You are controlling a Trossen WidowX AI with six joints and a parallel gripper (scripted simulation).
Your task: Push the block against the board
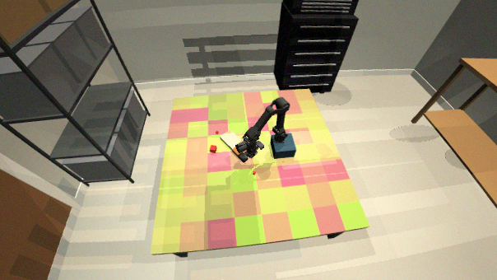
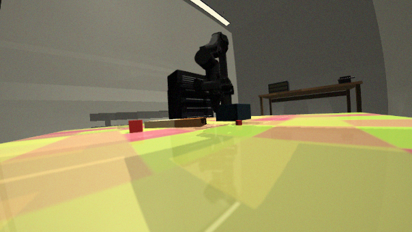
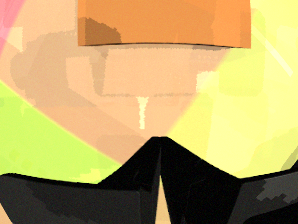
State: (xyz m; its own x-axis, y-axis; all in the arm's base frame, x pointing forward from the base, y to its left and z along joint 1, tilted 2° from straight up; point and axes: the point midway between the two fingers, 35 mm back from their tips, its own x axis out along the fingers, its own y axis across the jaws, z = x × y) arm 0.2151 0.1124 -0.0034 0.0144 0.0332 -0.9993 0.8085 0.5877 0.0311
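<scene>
Right now my gripper tip is 60 mm short of the orange square block, 90 mm to the left of it and 30 mm above it. Also, from my gripper tip: tan board 130 mm ahead, 190 mm to the right, 30 mm below; then red cube 270 mm ahead, 120 mm to the right, 30 mm below.
</scene>
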